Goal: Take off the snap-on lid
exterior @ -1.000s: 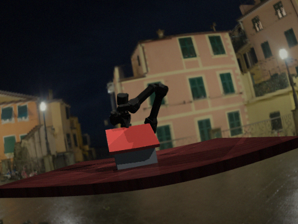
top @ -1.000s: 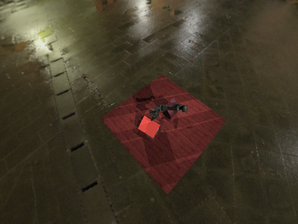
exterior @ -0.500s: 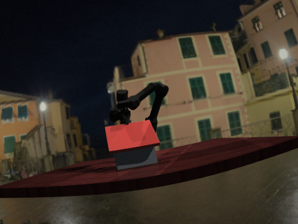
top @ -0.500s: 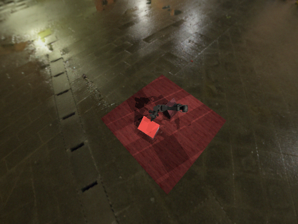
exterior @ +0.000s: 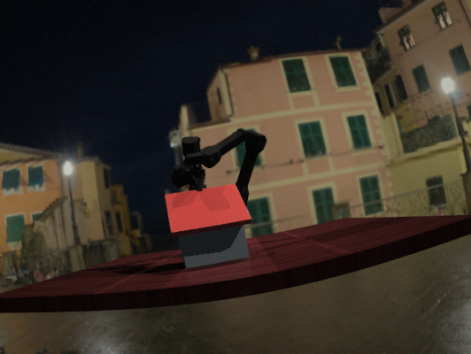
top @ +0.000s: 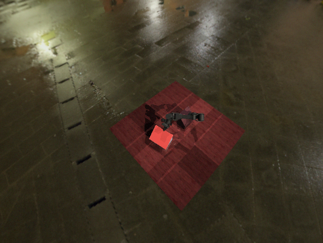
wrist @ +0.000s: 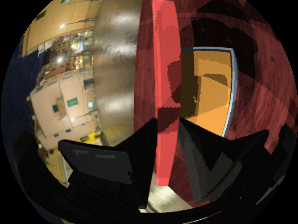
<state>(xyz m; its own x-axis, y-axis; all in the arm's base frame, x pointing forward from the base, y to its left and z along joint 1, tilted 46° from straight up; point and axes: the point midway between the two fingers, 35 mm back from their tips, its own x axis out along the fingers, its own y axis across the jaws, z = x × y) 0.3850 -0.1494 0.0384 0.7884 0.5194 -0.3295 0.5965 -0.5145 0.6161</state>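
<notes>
My gripper tip is now 60 mm short of the red lid, 10 mm to the right of it and 50 mm above it. Also, from my gripper tip: grey storage box 30 mm ahead, 170 mm below.
</notes>
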